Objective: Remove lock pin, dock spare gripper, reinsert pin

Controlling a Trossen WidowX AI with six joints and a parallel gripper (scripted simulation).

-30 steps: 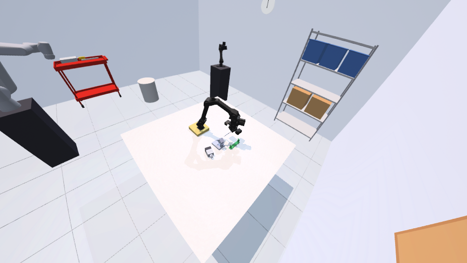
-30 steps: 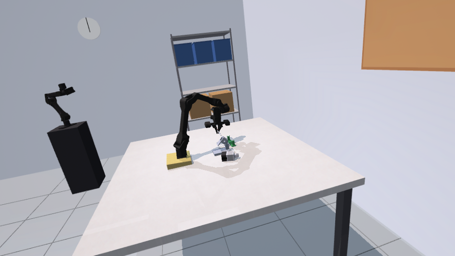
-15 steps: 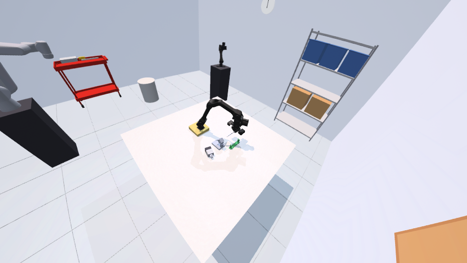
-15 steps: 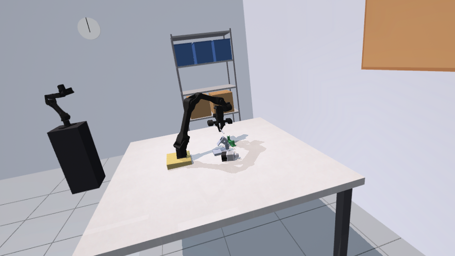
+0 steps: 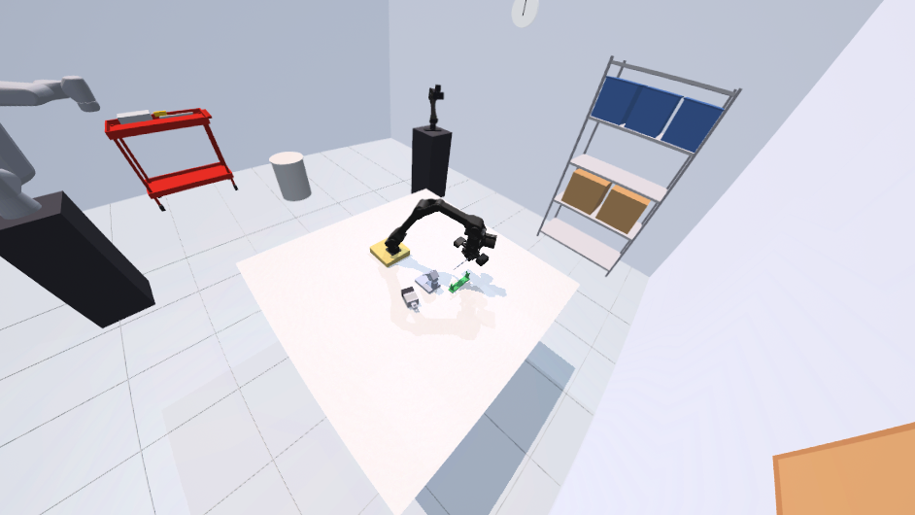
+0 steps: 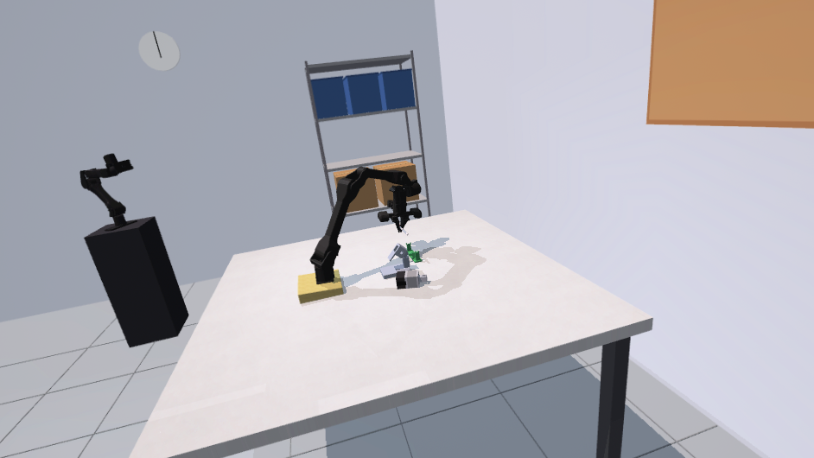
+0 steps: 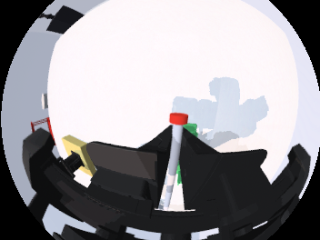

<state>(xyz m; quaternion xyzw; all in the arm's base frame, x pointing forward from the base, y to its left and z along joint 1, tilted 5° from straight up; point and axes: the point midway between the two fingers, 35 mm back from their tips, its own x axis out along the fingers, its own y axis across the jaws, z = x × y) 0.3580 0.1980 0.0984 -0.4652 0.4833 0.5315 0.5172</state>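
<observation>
The green cradle lies 30 mm ahead of my gripper tip, 90 mm to the right of it and 70 mm below it. Round my gripper tip: grey mount (70 mm behind, 200 mm to the right, 40 mm below); spare gripper (60 mm behind, 340 mm to the right, 70 mm below).
</observation>
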